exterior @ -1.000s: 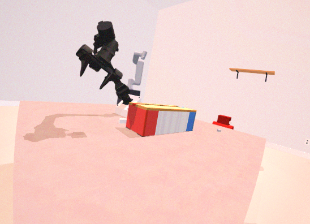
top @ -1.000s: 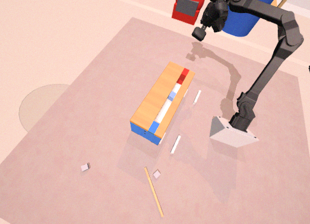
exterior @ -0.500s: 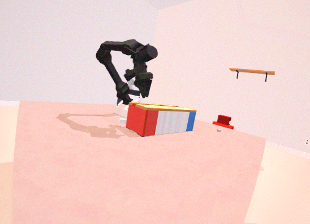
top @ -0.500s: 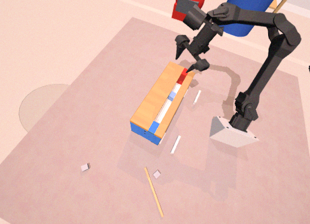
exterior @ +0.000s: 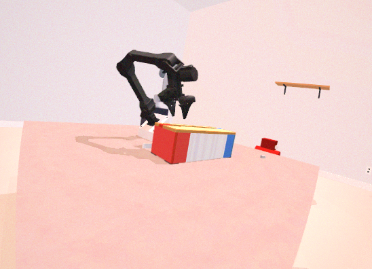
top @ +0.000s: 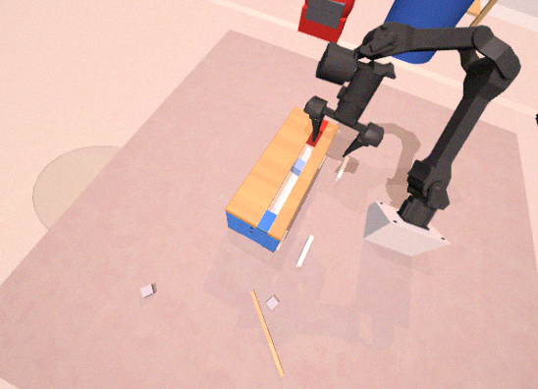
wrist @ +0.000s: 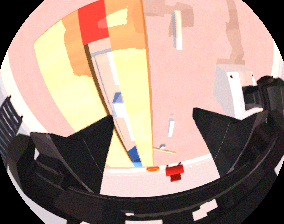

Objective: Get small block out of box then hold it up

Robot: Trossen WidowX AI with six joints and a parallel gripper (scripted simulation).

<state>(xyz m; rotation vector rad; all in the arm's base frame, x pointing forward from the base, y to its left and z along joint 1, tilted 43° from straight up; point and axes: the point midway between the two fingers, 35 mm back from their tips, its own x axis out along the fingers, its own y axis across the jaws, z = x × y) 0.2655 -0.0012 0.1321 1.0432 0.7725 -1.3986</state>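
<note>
Right now my gripper tip is 70 mm above the light-blue block, 50 mm short of it and 30 mm to the right of it. Round my gripper tip: box 100 mm below, 70 mm to the left, 40 mm ahead; then thin yellow stick 440 mm to the left, 160 mm below.
</note>
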